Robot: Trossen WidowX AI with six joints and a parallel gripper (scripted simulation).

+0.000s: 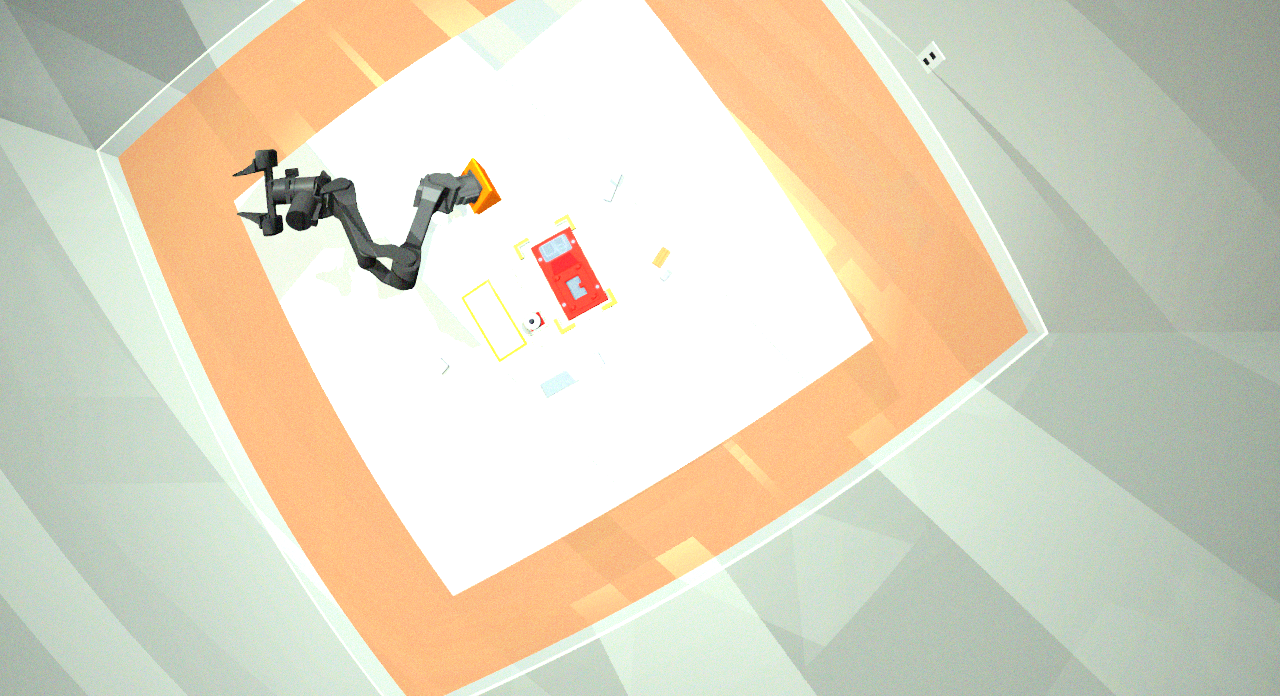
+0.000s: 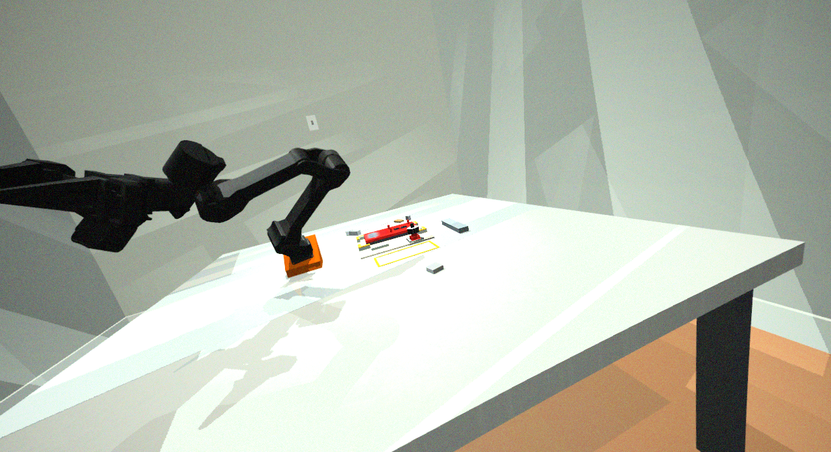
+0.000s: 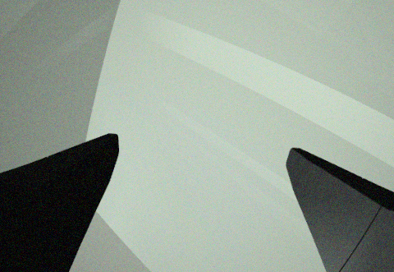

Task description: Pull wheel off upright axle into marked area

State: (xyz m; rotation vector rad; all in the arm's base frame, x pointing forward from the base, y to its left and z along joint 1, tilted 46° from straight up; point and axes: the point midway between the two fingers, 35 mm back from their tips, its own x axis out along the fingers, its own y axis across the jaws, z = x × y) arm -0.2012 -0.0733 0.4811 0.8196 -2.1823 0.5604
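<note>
The wheel is 60 cm ahead of my gripper tip, 35 cm to the left of it and 29 cm below it. The rest, counted from my gripper tip: small grey block (55 cm ahead, 33 cm below, 9 cm to the left).
</note>
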